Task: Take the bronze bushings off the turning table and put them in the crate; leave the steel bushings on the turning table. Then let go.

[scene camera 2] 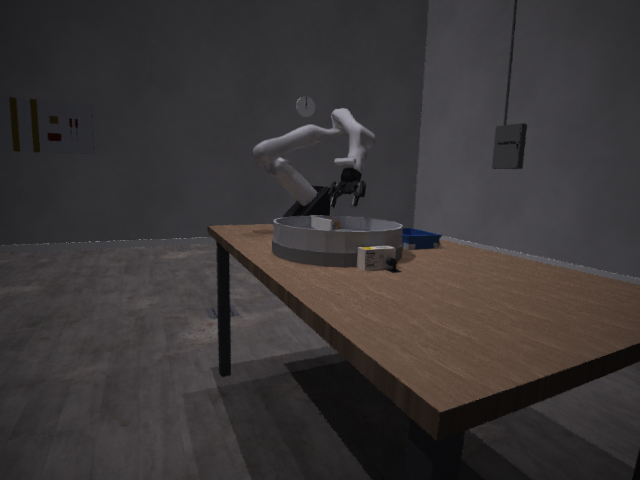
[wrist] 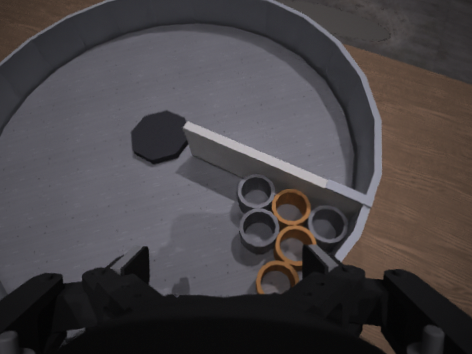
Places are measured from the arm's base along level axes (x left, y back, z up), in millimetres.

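Pixels of known places: gripper, fingertip midpoint: (scene camera 2: pixel 342 206) (wrist: pixel 226 263); arm's base, origin of the base link: (scene camera 2: pixel 309 198).
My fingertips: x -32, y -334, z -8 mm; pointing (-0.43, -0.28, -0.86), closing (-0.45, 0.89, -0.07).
Ahead of a thing's pixels: the offset from my fingertips to its top centre. "pt": to the spot under its first point. Level surfaces: height alone.
The round grey turning table (scene camera 2: pixel 336 240) (wrist: pixel 100 200) has a raised wall and a white divider @(pt dx -98, dy -22, dz -54 mm) (scene camera 2: pixel 321 222) (wrist: pixel 255 157). Three bronze bushings stand on it in the wrist view: one bushing @(dx -72, dy +18, dz -61 mm) (wrist: pixel 291 222) by the divider, a second bushing @(dx -44, dy +33, dz -61 mm) (wrist: pixel 280 256) touching it, and a third bushing (wrist: pixel 260 282) lowest. Three steel bushings stand beside them: one bushing @(dx -74, dy -14, dz -61 mm) (wrist: pixel 256 205) near the divider, one bushing @(dx -45, dy +1, dz -61 mm) (wrist: pixel 259 244) below it, and one bushing @(dx -71, dy +51, dz -61 mm) (wrist: pixel 327 241) near the wall. My gripper (scene camera 2: pixel 345 202) (wrist: pixel 226 263) is open and empty above the turning table. The blue crate @(dx +250, dy -102, dz -89 mm) (scene camera 2: pixel 423 240) is beside the turning table; its inside is hidden.
A black octagonal hub @(dx -99, dy -136, dz -78 mm) (wrist: pixel 159 136) sits at the divider's inner end. A white box @(pt dx -125, dy -389, dz -106 mm) (scene camera 2: pixel 376 258) with a small black part @(pt dx -82, dy -406, dz -123 mm) (scene camera 2: pixel 392 264) stands against the turning table's near side. The wooden table @(dz -139 mm) (scene camera 2: pixel 413 310) carries them all.
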